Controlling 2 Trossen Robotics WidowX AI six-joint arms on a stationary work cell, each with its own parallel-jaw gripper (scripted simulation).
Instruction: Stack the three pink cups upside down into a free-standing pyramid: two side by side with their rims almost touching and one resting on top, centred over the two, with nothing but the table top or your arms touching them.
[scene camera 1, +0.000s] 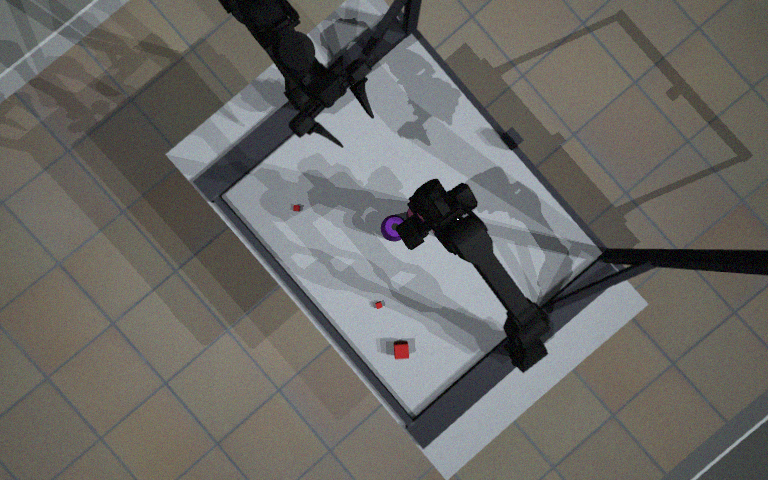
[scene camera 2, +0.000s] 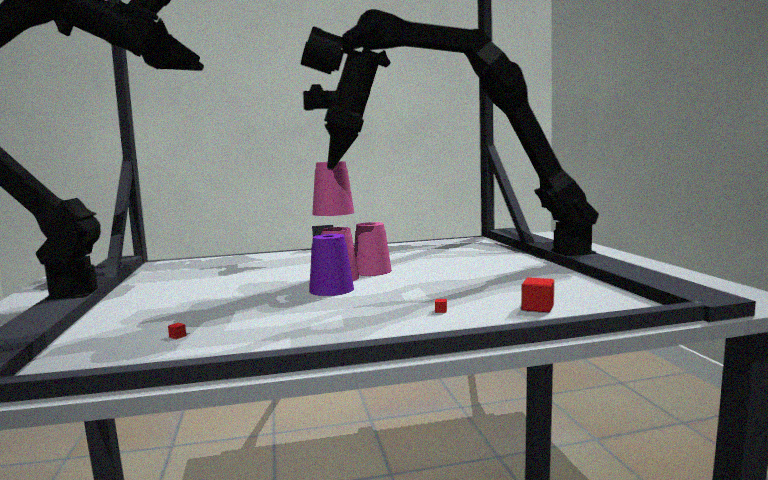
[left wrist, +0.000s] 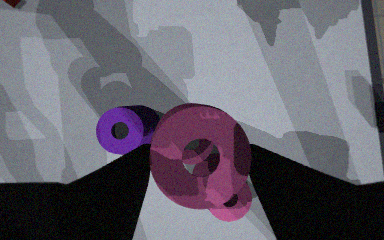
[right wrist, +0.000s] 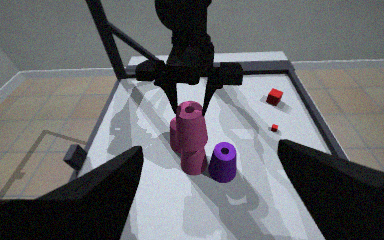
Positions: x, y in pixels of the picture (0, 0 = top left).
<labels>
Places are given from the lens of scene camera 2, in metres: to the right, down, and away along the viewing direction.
left gripper (scene camera 2: 330, 168): -0.10, -0.13, 0.96
right gripper (scene camera 2: 201, 64): -0.30, -0.29, 0.86
large red cube (scene camera 2: 537, 293): 0.21, 0.07, 0.74
</labels>
